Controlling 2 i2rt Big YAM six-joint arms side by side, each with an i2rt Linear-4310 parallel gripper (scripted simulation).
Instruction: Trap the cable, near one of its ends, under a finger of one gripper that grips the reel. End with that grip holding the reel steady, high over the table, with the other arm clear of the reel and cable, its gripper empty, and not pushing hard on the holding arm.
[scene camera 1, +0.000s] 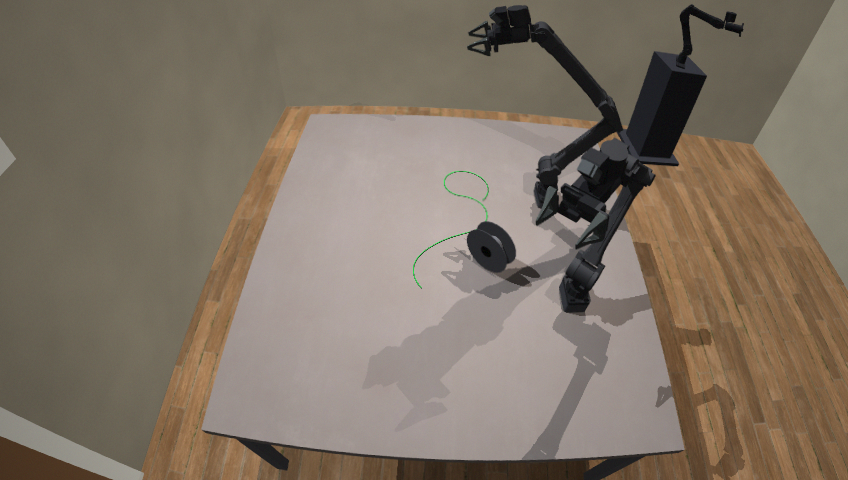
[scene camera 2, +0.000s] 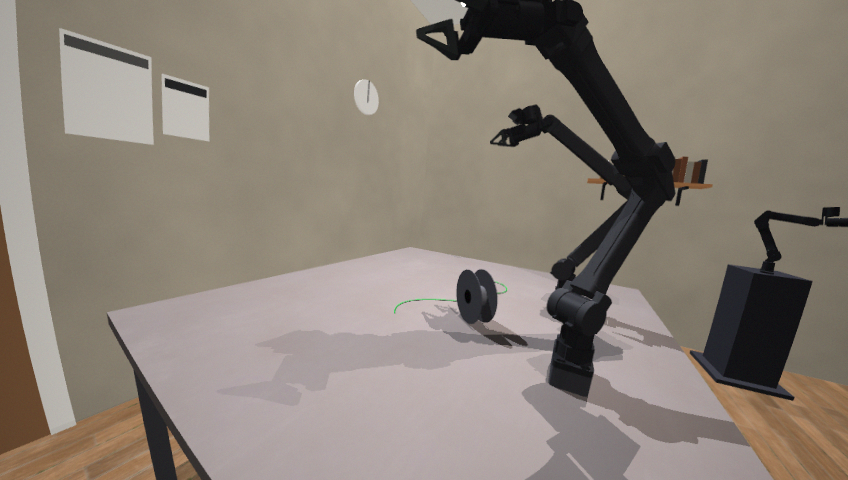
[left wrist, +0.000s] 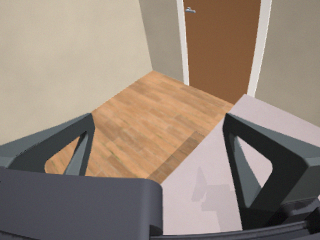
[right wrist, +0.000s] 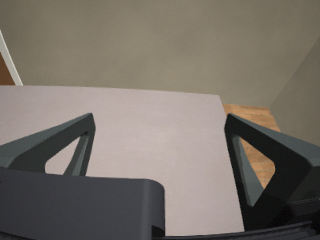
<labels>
A dark reel shows in scene camera 1 and in scene camera 2; in the left wrist view it is out of frame, in the right wrist view it is out of frame. One and the same spot on the dark reel: (scene camera 1: 488, 247) is (scene camera 2: 469, 289).
</labels>
